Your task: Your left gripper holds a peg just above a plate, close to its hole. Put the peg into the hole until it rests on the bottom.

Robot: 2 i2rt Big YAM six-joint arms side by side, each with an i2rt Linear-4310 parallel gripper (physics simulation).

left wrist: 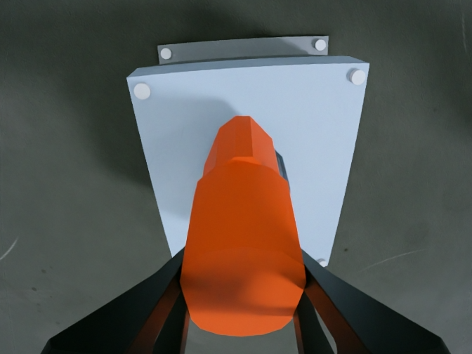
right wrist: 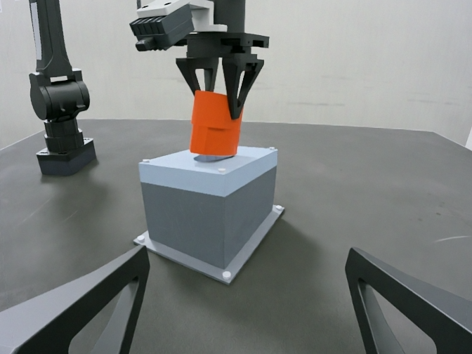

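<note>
An orange faceted peg (left wrist: 242,215) (right wrist: 215,131) is held between the fingertips of my left gripper (left wrist: 241,253) (right wrist: 219,116), which is shut on it. In the right wrist view the peg leans slightly, and its lower end is at the top of the light blue plate (left wrist: 320,125) (right wrist: 182,175). A dark sliver of the hole (left wrist: 283,170) (right wrist: 212,159) shows beside the peg on the right in the left wrist view and below its near edge in the right wrist view. The peg hides the rest of the hole. My right gripper (right wrist: 248,257) is open and empty, in front of the block.
The plate tops a grey block (right wrist: 187,215) with a base flange (left wrist: 240,48) (right wrist: 187,261) that sticks out around it. White screw heads stand on the plate and flange corners. A black arm base (right wrist: 66,157) stands at the left in the right wrist view, behind the block.
</note>
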